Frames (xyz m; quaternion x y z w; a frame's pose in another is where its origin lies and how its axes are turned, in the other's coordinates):
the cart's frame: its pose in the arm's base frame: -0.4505 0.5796 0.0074 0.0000 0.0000 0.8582 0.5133
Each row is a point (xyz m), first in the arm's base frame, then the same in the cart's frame.
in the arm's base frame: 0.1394 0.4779 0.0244
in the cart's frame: -0.3686 -0.4716 0.0170
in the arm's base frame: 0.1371 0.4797 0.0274
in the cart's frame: -0.3660 -0.4704 0.0200
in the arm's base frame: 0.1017 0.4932 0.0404
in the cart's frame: -0.3373 -0.4456 0.0330
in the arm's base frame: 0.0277 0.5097 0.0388
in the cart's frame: -0.2878 -0.3882 0.0314
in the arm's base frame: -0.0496 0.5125 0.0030
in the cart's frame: -0.2488 -0.3215 -0.0044
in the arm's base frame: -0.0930 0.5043 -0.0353
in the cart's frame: -0.2355 -0.2794 -0.0427
